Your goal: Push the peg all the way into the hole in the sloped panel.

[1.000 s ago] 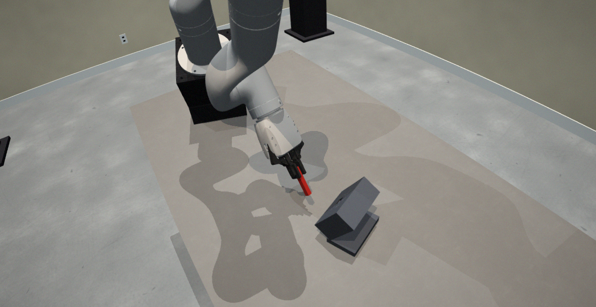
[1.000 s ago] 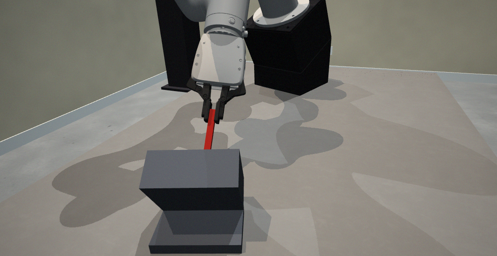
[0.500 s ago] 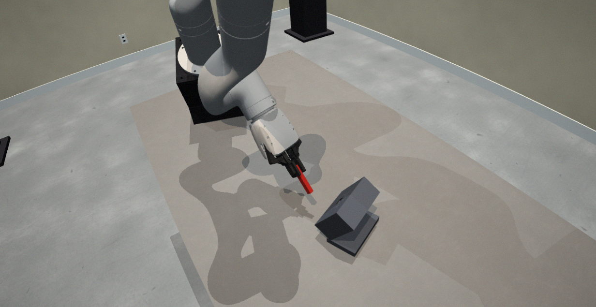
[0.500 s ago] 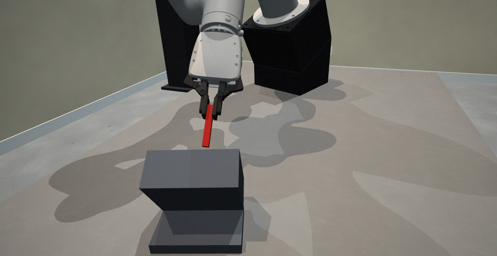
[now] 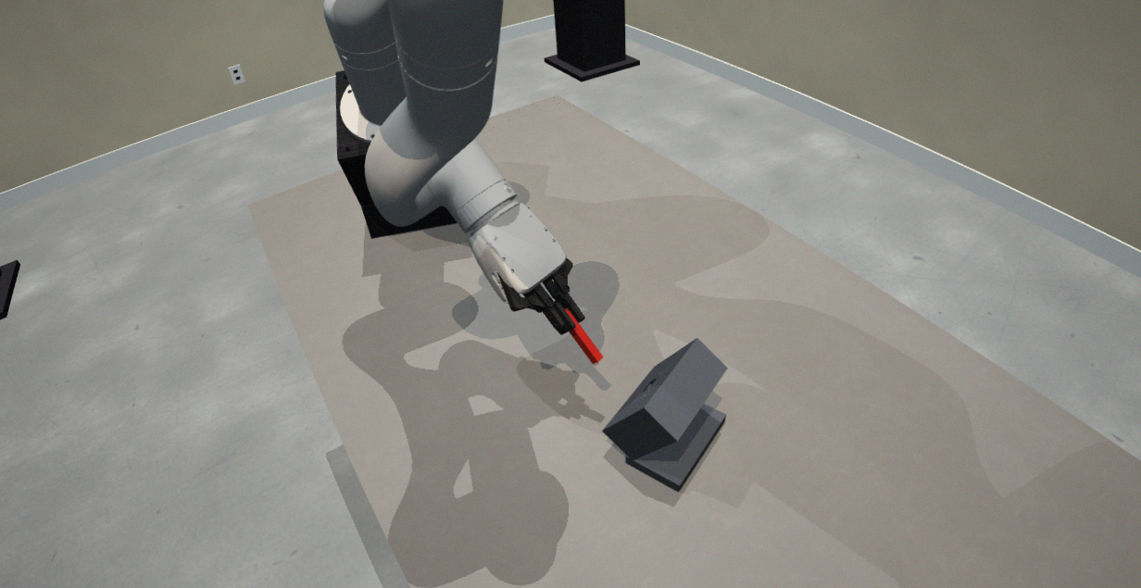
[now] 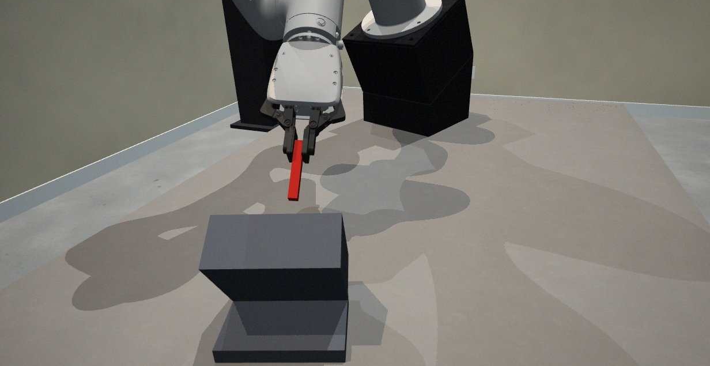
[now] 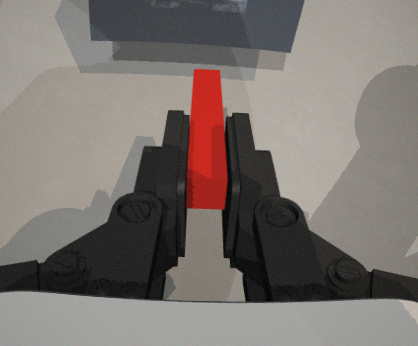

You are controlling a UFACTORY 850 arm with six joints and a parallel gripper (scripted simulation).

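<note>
My hand is 160 mm short of the grey base plate, 140 mm above it and 60 mm to the right of it. The rest, counted from my hand: red peg: 20 mm below, 20 mm ahead, 10 mm to the left.
</note>
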